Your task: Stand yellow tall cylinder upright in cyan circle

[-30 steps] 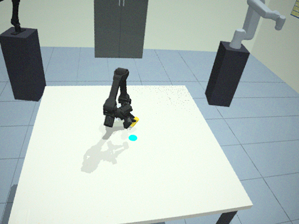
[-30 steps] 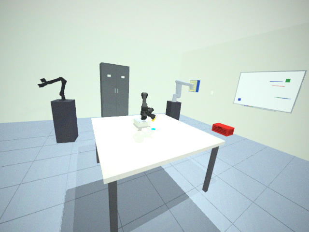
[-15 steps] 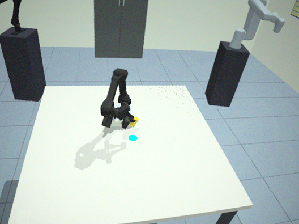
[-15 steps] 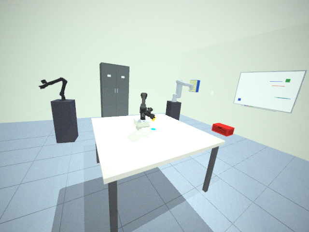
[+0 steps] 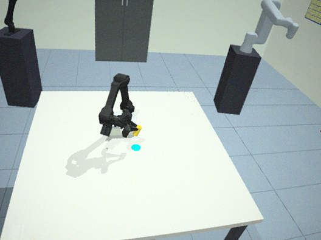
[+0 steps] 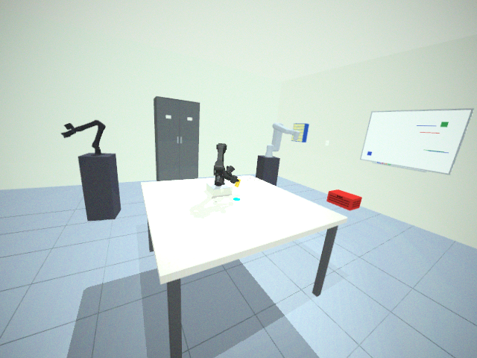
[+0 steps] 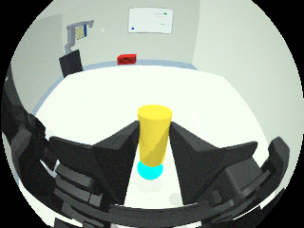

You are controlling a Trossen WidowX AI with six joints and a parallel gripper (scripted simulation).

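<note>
Now: the cyan circle 16 cm below my gripper tip. Round my gripper tip: yellow cylinder (2 cm below).
</note>
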